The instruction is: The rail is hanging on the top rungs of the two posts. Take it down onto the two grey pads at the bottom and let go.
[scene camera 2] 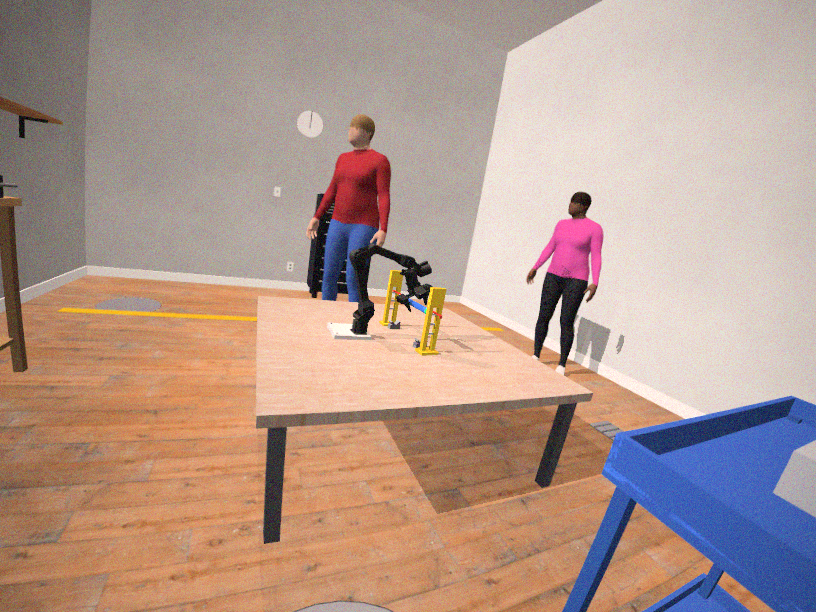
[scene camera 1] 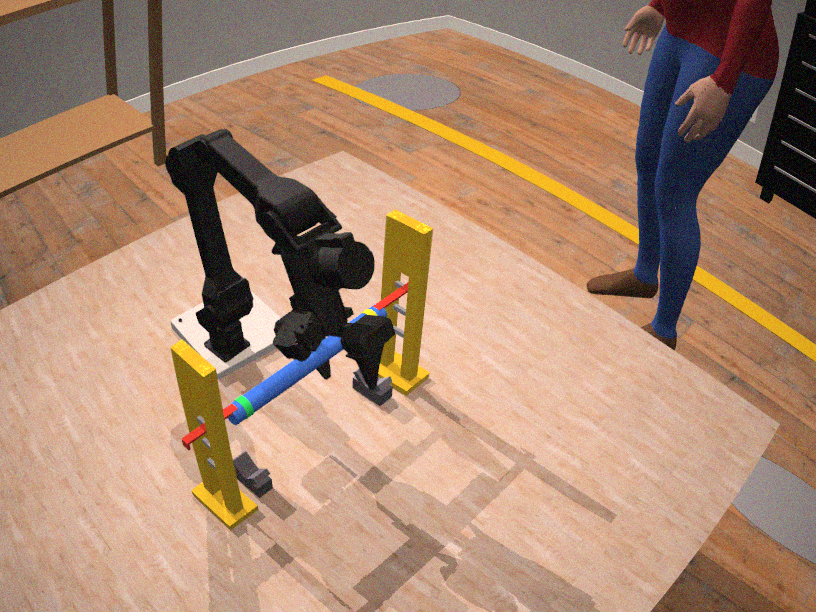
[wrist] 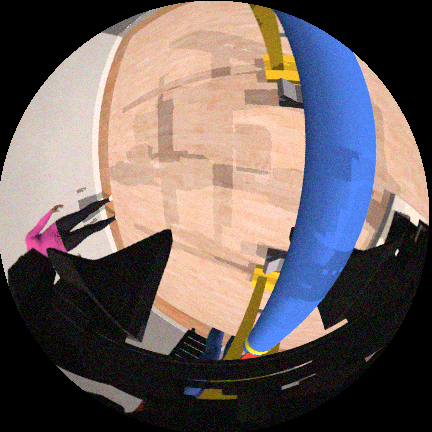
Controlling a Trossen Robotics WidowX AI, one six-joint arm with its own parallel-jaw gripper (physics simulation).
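Seen in the pictures: gripper, between the fingertips: (scene camera 1: pixel 350 383) (wrist: pixel 233 234); arm's base, origin of its link: (scene camera 2: pixel 358 332) (scene camera 1: pixel 226 344) (wrist: pixel 397 229).
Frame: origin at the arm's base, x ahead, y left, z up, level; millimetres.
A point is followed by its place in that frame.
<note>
The blue rail (scene camera 1: pixel 284 378) @[x 259, y -102, z 169 mm] (scene camera 2: pixel 415 305) @[x 239, y -80, z 160 mm] (wrist: pixel 334 169) has thin red ends that rest at the top rungs of the two yellow posts, the near one (scene camera 1: pixel 200 401) @[x 255, y -246, z 227 mm] (scene camera 2: pixel 434 318) @[x 251, y -231, z 143 mm] (wrist: pixel 273 31) and the far one (scene camera 1: pixel 407 267) @[x 261, y 155, z 212 mm] (scene camera 2: pixel 392 298) @[x 230, y 154, z 133 mm] (wrist: pixel 249 314) @[x 276, y 154, z 91 mm]. Two grey pads lie at the post feet, one by the near post (scene camera 1: pixel 253 474) @[x 250, y -176, z 13 mm] (wrist: pixel 290 89) @[x 253, y -174, z 15 mm] and one by the far post (scene camera 1: pixel 374 389) @[x 265, y 87, z 13 mm] (wrist: pixel 274 262) @[x 260, y 94, z 15 mm]. Both pads are bare. My gripper (scene camera 1: pixel 346 366) @[x 302, y -16, z 128 mm] (scene camera 2: pixel 415 290) (wrist: pixel 233 234) @[x 302, y -16, z 128 mm] is open. Its fingers straddle the rail near its far end without gripping it. The rail runs closer to the right finger in the wrist view.
The arm's white base plate (scene camera 1: pixel 261 328) @[x 16, y 74, z 1 mm] (scene camera 2: pixel 340 330) @[x -83, y 21, z 2 mm] lies behind the posts on the wooden table (scene camera 1: pixel 527 425) @[x 488, y 208, z -17 mm] (scene camera 2: pixel 375 389) @[x -148, y -511, z -18 mm]. A person in red (scene camera 2: pixel 357 200) (scene camera 1: pixel 673 182) stands behind the table. A person in pink (scene camera 2: pixel 570 273) stands to its right. A blue cart (scene camera 2: pixel 667 474) stands in front.
</note>
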